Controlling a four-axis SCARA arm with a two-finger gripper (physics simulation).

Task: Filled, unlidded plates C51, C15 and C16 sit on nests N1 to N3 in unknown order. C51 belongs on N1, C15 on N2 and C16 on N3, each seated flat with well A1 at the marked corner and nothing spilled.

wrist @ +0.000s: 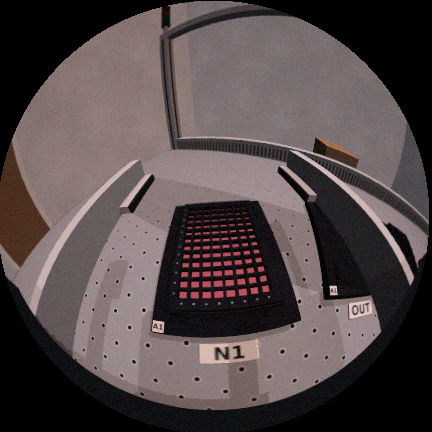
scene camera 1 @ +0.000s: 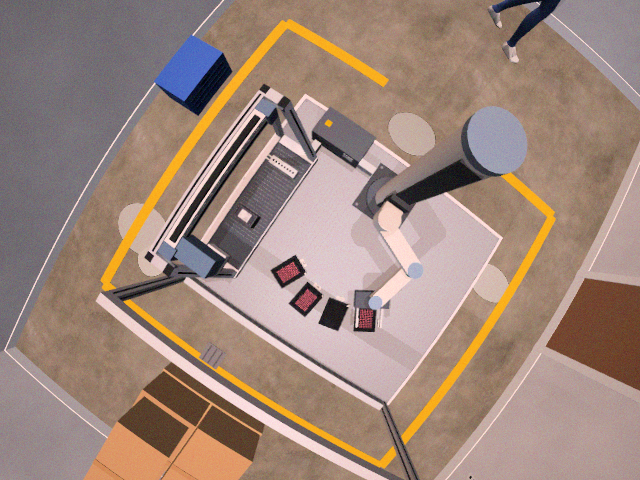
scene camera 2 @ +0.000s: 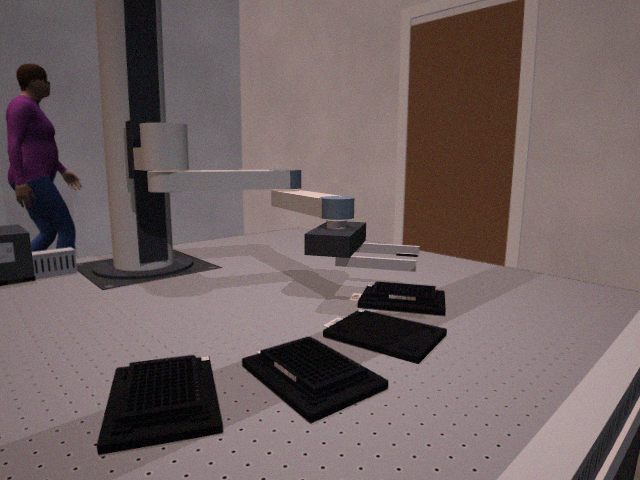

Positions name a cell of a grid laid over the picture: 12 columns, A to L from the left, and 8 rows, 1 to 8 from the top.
Scene:
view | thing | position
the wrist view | my gripper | F3
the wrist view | nest N1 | G7
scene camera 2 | my gripper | H5
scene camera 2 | nest N3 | D8
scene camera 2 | nest N1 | H6

